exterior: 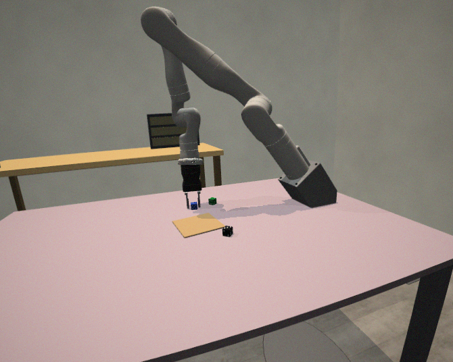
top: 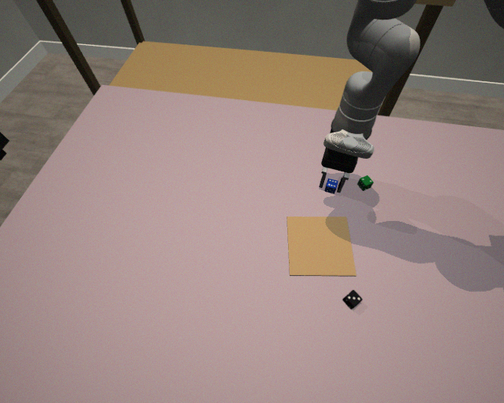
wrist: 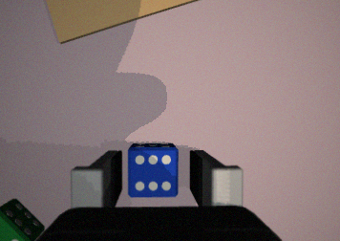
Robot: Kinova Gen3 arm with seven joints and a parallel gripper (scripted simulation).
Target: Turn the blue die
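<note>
Right now my hand is 1 cm above the blue die. Also, from my hand: tan mat: 16 cm to the left, 3 cm ahead, 2 cm below; then black die: 27 cm to the left, 4 cm behind, 1 cm below; then green die: 8 cm behind, 2 cm to the right, 1 cm below.
</note>
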